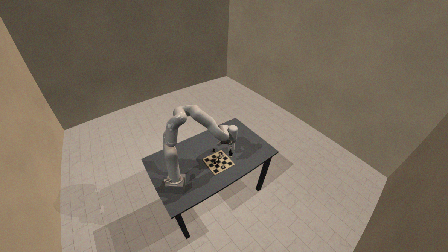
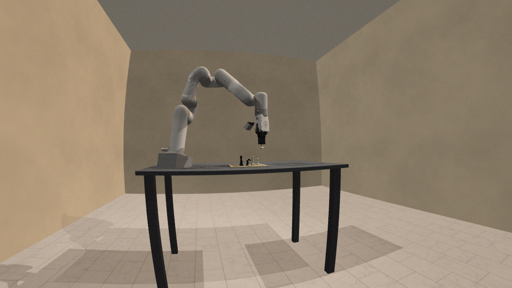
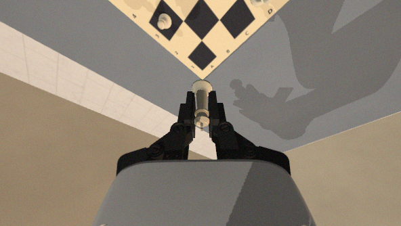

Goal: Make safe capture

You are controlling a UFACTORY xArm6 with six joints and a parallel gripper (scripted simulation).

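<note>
Now: hand 13 cm above the white pawn, 8 cm past it and 1 cm to the right of it. The rest, counted from my hand: white bishop: 1 cm below; chessboard: 15 cm below, 8 cm to the left, 7 cm behind.
</note>
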